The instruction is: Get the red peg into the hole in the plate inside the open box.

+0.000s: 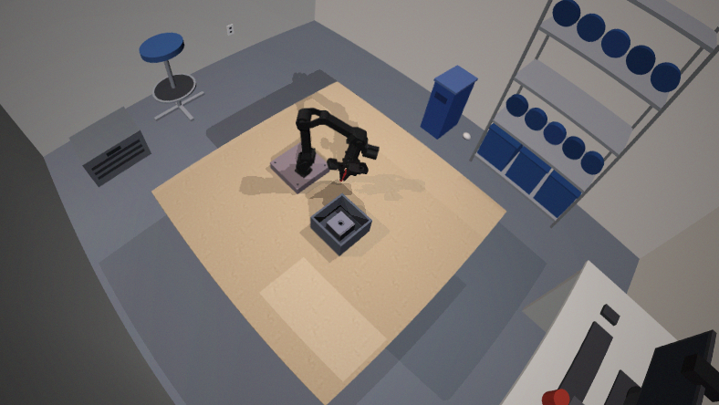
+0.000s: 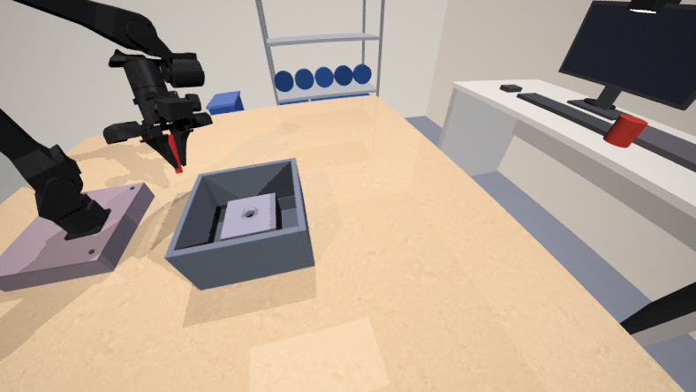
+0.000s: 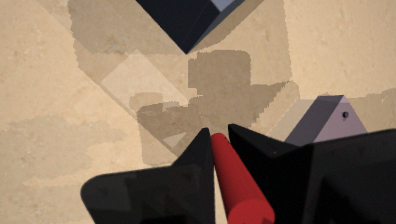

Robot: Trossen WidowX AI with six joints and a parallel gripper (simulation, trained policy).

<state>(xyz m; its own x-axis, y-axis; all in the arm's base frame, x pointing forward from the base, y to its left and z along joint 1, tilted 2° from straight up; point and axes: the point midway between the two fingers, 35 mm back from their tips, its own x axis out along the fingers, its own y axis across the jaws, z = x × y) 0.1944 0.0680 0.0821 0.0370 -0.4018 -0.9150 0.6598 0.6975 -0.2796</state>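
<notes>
My gripper tip is 160 mm to the left of the pale plate, 130 mm short of it and 40 mm above it. The rest, counted from my gripper tip: grey box 160 mm to the right, 130 mm ahead, 60 mm below; red peg 30 mm above, 10 mm to the left.
</notes>
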